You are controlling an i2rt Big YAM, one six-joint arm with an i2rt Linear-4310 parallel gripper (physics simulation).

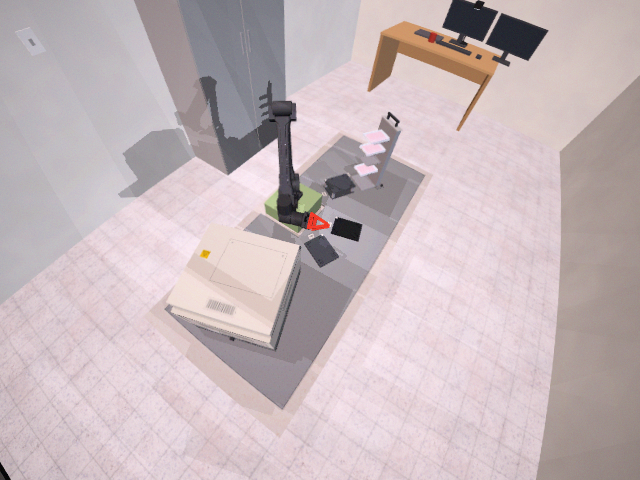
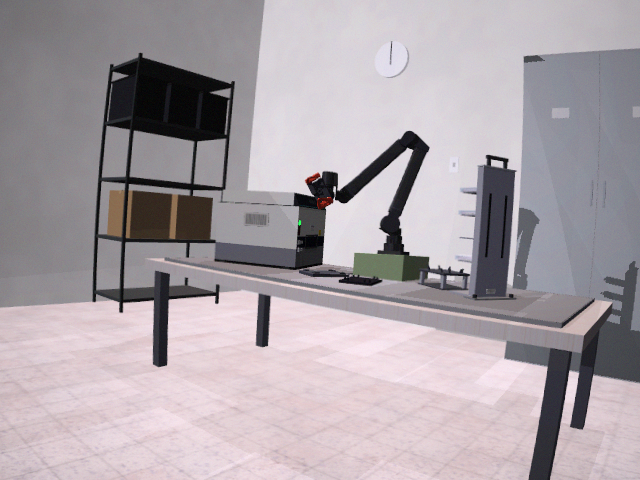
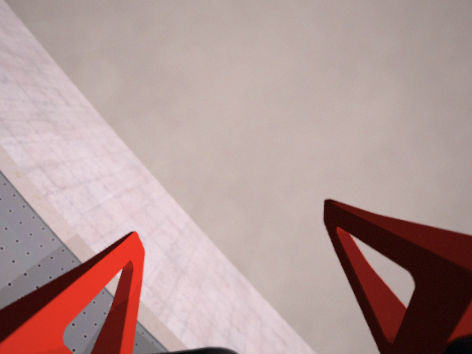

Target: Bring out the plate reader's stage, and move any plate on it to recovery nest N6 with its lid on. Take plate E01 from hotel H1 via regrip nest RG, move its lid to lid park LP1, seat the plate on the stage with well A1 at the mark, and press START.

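Frame: origin at the arm's base, x ahead, y left, z up, level; metres.
Seen in the pictures: gripper, fingertip midpoint: (image 1: pixel 328 225) (image 2: pixel 313 188) (image 3: pixel 231 226); arm's base at its link origin: (image 2: pixel 393 254).
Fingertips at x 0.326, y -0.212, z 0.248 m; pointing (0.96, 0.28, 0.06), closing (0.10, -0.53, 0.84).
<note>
Pixels of each thing's top centre, then the offset from my fingertips to it. Level surfaces: height alone.
- beige plate reader at its top centre: (image 1: pixel 237 270) (image 2: pixel 275 193) 0.187 m back, 0.346 m right, 0.014 m down
- black holder at its top centre: (image 2: pixel 361 276) (image 1: pixel 347 227) 0.022 m ahead, 0.259 m left, 0.319 m down
- dark grey holder at its top centre: (image 2: pixel 324 270) (image 1: pixel 321 249) 0.032 m back, 0.058 m left, 0.321 m down
- grey perforated mat at its surface level: 0.339 m down
The beige plate reader (image 1: pixel 248 263) (image 2: pixel 258 235) stands at one end of the table. A green light shows on its face, and no stage shows outside it. The grey hotel tower (image 1: pixel 388 155) (image 2: pixel 496 222) stands at the other end and bears several pale pink plates; which is E01 cannot be read. A raised dark stand (image 1: pixel 339 186) (image 2: pixel 443 271), a black holder (image 1: pixel 346 229) (image 2: pixel 360 280) and a dark grey holder (image 1: pixel 321 250) (image 2: pixel 323 272) lie between; their labels are unreadable. My gripper (image 2: pixel 316 190) (image 3: pixel 231 226) is open and empty, high beside the reader's lit face.
The arm stands on a green block (image 1: pixel 273 207) (image 2: pixel 379 266) between reader and hotel. A grey perforated mat (image 1: pixel 310 310) covers most of the table. A black shelf rack (image 2: pixel 125 206), a grey cabinet (image 2: pixel 560 155) and a wooden desk (image 1: pixel 439 59) stand away from the table.
</note>
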